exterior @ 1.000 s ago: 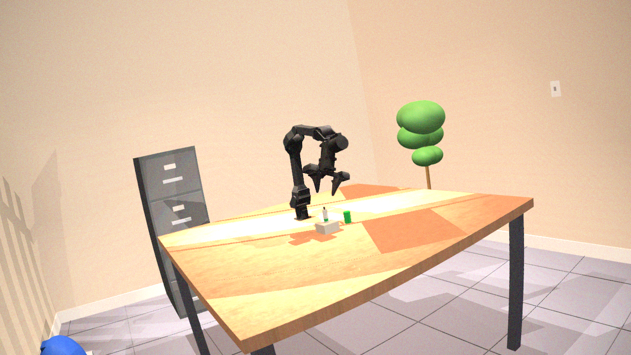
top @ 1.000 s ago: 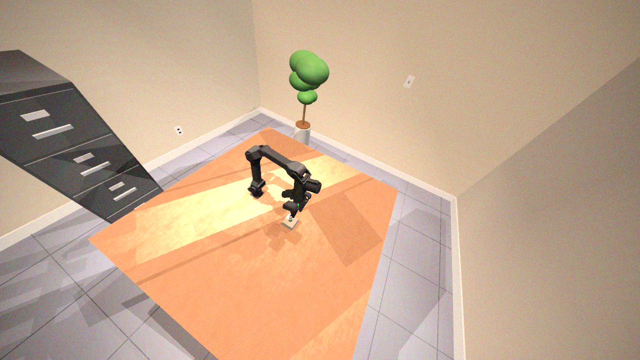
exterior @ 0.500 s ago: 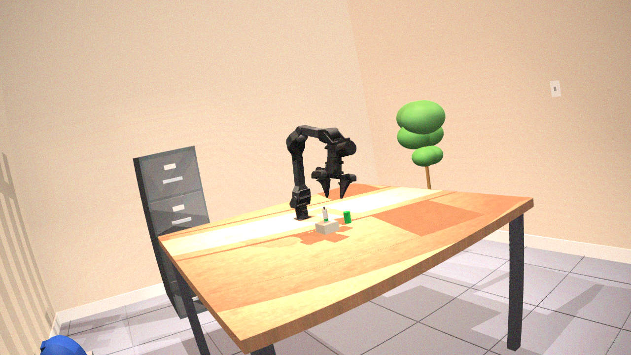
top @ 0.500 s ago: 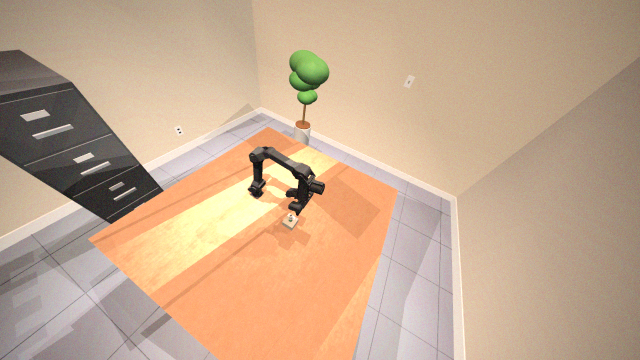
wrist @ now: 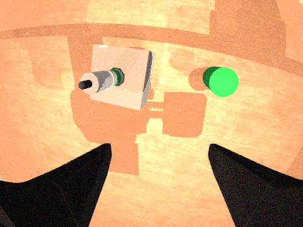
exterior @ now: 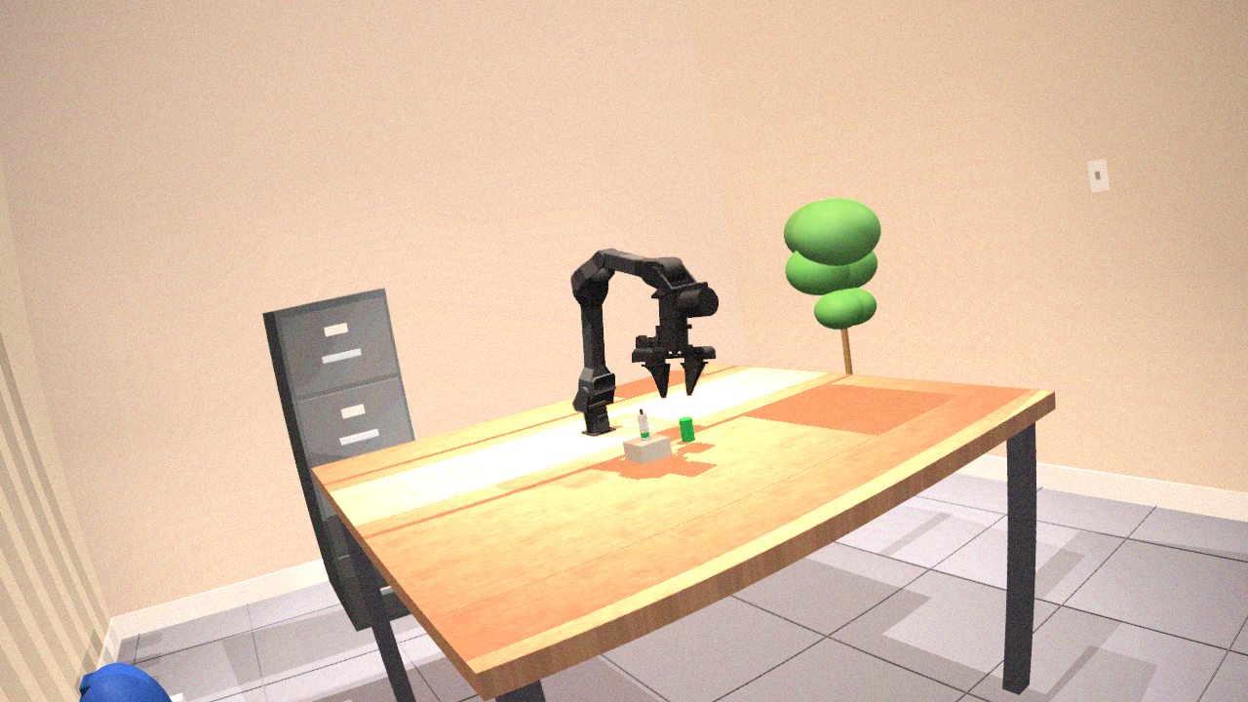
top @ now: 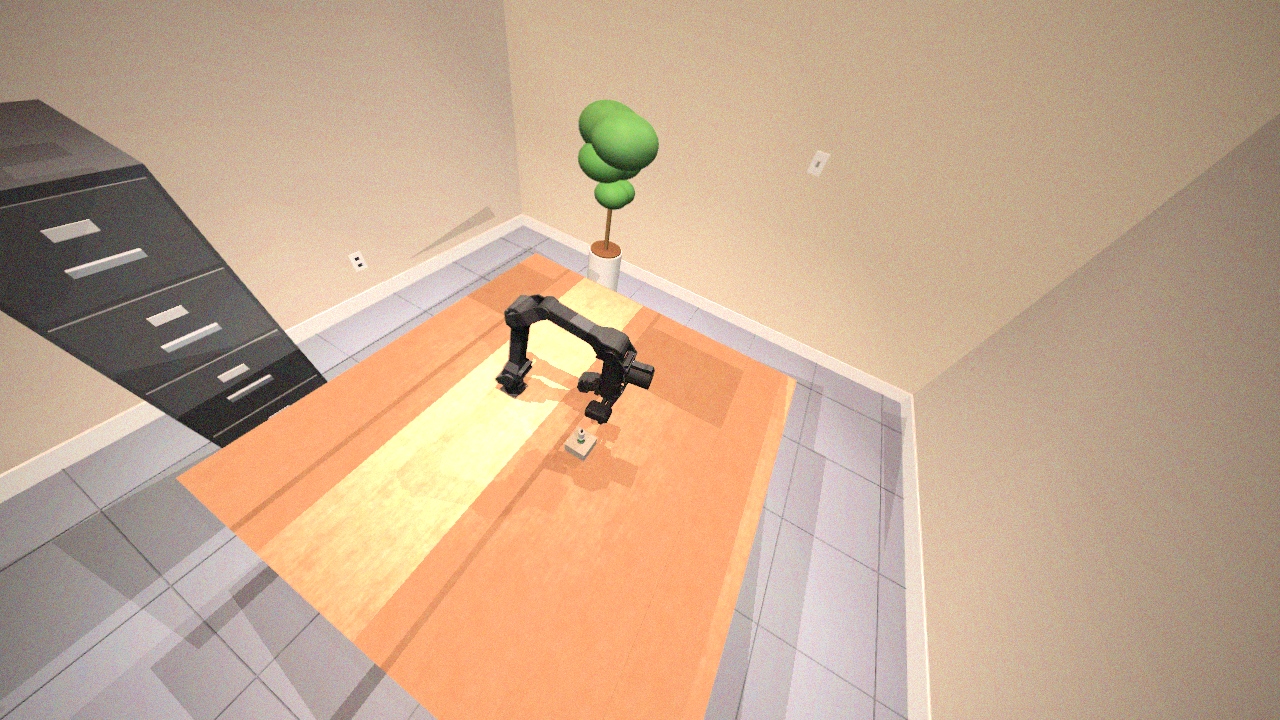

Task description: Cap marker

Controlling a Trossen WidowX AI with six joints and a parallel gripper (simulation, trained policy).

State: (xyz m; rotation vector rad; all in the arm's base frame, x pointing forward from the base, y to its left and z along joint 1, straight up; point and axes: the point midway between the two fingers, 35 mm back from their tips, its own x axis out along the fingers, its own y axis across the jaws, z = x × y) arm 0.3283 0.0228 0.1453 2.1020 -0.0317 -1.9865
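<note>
My gripper tip is 50 mm past the green cap, 50 mm to the right of it and 90 mm above it. Round my gripper tip: holder block: 30 mm behind, 70 mm to the right, 90 mm below.
</note>
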